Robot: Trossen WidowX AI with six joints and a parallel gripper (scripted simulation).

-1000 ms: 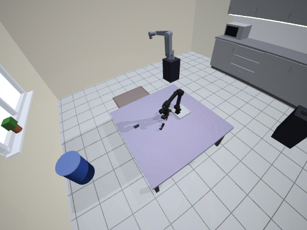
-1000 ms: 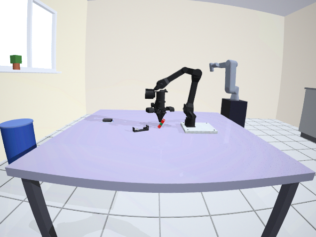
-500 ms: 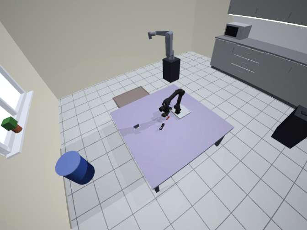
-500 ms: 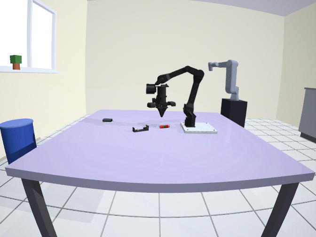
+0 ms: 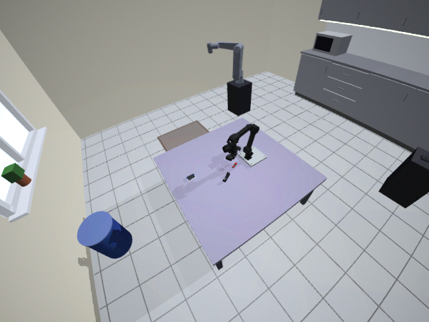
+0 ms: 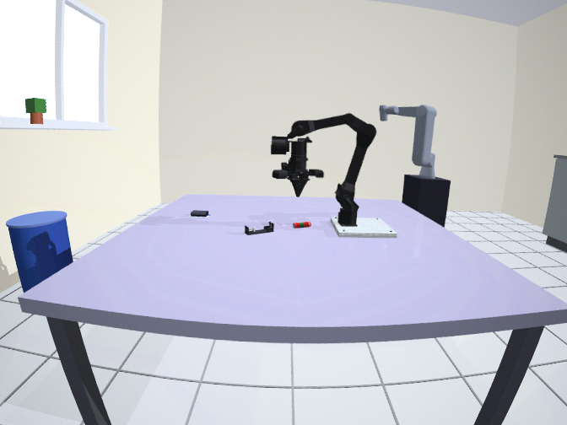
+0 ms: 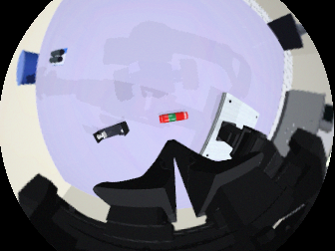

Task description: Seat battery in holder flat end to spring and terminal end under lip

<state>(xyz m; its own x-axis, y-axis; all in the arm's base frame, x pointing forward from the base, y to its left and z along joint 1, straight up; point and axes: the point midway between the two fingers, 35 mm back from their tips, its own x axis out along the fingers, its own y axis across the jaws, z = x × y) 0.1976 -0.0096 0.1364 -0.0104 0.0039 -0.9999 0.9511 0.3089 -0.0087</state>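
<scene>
Now: gripper tip 2 cm past the battery, 1 cm to the left of it and 11 cm above it.
</scene>
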